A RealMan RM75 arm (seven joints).
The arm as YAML. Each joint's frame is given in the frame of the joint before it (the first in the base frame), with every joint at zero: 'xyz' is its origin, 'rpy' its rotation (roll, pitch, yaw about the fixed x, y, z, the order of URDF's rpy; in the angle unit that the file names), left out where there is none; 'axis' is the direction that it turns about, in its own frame. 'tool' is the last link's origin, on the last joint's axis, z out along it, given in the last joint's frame.
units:
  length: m
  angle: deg
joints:
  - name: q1
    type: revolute
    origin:
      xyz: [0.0, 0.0, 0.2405]
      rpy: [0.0, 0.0, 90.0]
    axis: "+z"
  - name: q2
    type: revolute
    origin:
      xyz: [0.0, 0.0, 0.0]
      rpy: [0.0, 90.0, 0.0]
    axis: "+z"
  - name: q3
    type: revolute
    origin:
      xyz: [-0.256, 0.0, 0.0]
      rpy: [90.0, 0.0, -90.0]
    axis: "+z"
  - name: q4
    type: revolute
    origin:
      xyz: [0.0, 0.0, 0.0]
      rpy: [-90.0, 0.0, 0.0]
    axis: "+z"
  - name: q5
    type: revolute
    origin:
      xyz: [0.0, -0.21, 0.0]
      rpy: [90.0, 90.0, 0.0]
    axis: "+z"
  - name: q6
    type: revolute
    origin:
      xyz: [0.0, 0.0, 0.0]
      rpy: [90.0, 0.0, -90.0]
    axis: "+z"
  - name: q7
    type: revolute
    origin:
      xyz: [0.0, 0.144, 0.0]
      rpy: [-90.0, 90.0, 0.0]
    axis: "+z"
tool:
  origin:
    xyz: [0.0, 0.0, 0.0]
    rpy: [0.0, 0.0, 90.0]
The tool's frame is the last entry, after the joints.
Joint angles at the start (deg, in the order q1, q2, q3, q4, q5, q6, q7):
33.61, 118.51, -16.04, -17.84, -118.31, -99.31, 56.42
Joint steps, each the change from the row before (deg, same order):
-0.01, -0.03, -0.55, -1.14, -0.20, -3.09, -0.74
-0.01, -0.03, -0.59, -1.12, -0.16, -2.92, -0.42
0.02, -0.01, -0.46, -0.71, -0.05, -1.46, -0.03
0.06, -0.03, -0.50, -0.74, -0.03, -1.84, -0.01
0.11, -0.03, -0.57, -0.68, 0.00, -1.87, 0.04
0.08, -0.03, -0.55, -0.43, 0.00, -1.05, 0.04
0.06, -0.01, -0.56, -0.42, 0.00, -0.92, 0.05
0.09, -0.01, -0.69, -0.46, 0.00, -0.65, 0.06
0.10, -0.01, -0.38, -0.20, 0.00, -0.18, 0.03
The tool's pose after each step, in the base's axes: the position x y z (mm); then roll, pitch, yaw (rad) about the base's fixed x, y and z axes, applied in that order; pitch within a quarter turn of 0, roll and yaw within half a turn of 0. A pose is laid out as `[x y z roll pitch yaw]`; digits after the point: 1 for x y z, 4 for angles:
[246.7 304.3 -8.2 -2.9175 0.8802 -0.1680]
[243.1 300.0 -3.9 -2.9332 0.8863 -0.1291]
[241.3 297.9 -1.6 -2.9449 0.8872 -0.1122]
[238.8 295.4 1.2 -2.9616 0.8913 -0.0936]
[236.0 292.7 3.8 -2.9823 0.8962 -0.0773]
[234.4 291.2 5.1 -2.9979 0.8961 -0.0691]
[232.9 289.7 6.1 -3.0131 0.8951 -0.0626]
[231.7 288.8 6.7 -3.0271 0.8899 -0.0567]
[231.0 288.7 6.8 -3.0334 0.8858 -0.0538]

